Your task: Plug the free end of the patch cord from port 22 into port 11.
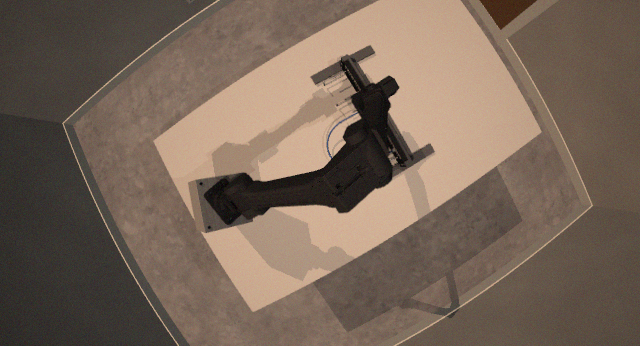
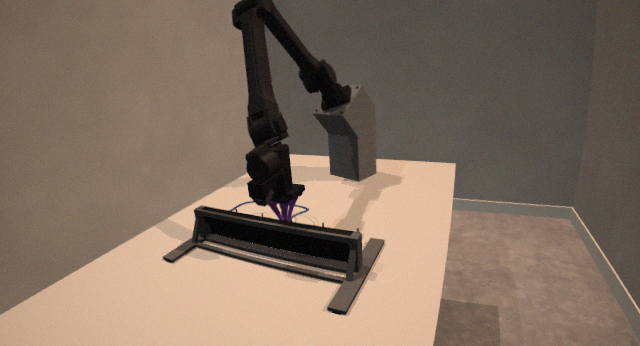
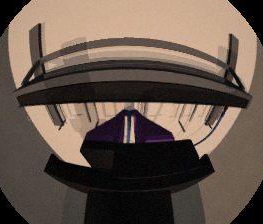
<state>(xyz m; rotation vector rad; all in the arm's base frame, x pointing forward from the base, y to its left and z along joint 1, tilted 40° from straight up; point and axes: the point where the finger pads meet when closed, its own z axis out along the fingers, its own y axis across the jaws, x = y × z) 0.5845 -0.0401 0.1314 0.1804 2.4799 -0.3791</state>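
Now: the plug 20 mm ahead of my hand and 10 mm to the right of it.
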